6 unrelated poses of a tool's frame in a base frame.
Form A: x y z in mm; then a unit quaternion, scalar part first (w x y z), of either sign.
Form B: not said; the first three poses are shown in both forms.
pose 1, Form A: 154.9, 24.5, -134.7, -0.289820, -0.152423, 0.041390, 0.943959
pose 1, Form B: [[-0.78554, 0.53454, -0.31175, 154.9], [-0.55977, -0.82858, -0.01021, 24.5], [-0.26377, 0.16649, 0.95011, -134.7], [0, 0, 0, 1]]
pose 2, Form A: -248.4, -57.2, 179.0, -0.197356, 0.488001, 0.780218, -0.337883
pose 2, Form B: [[-0.44581, 0.62813, -0.63774, -248.4], [0.89486, 0.29538, -0.33463, -57.2], [-0.02181, -0.71987, -0.69377, 179.0], [0, 0, 0, 1]]
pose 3, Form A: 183.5, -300.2, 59.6, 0.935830, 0.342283, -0.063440, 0.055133
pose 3, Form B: [[0.98587, -0.14662, -0.08100, 183.5], [0.05976, 0.75961, -0.64763, -300.2], [0.15648, 0.63364, 0.75764, 59.6], [0, 0, 0, 1]]
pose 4, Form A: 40.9, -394.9, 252.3, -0.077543, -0.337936, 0.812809, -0.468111
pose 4, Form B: [[-0.75957, -0.62195, 0.19033, 40.9], [-0.47676, 0.33334, -0.81338, -394.9], [0.44244, -0.70856, -0.54972, 252.3], [0, 0, 0, 1]]
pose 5, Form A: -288.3, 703.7, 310.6, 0.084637, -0.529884, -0.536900, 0.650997
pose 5, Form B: [[-0.42412, 0.45879, -0.78079, -288.3], [0.67919, -0.40915, -0.60935, 703.7], [-0.59902, -0.78874, -0.13808, 310.6], [0, 0, 0, 1]]
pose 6, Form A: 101.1, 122.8, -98.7, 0.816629, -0.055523, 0.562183, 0.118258
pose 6, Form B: [[0.33993, -0.25557, 0.90506, 101.1], [0.13072, 0.96586, 0.22365, 122.8], [-0.93132, 0.04228, 0.36174, -98.7], [0, 0, 0, 1]]
